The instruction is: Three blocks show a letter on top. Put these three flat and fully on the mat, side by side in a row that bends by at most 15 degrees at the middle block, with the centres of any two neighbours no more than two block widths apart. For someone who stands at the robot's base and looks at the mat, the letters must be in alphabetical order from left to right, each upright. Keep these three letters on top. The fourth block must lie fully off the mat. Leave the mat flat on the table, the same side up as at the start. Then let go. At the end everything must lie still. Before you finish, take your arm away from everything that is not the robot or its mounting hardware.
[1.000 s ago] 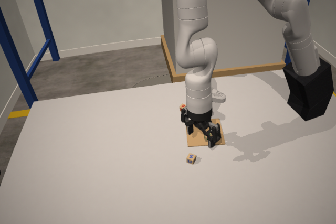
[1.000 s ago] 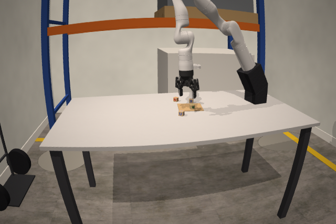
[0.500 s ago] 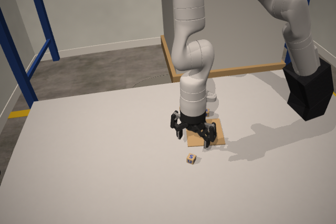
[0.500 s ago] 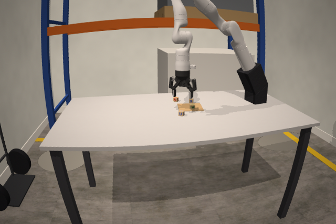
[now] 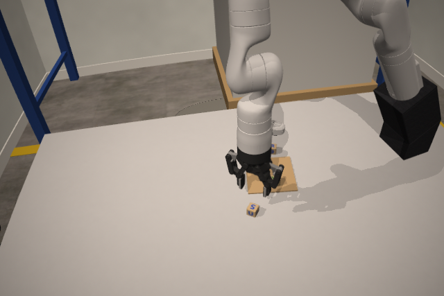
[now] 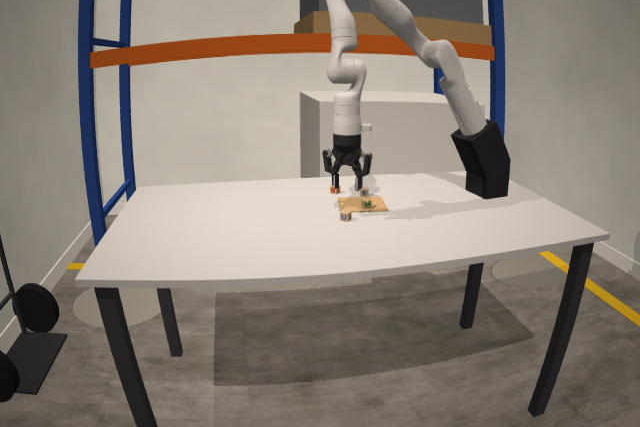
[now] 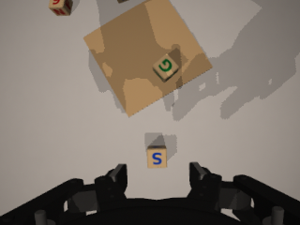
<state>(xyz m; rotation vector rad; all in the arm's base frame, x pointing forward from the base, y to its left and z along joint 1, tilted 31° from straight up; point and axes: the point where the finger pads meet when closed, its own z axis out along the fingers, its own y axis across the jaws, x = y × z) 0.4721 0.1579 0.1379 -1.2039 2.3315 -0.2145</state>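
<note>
Now: the block 9 cm below my hand. The rest, counted from my hand: tan mat (13 cm to the right, 10 cm below, 7 cm behind).
</note>
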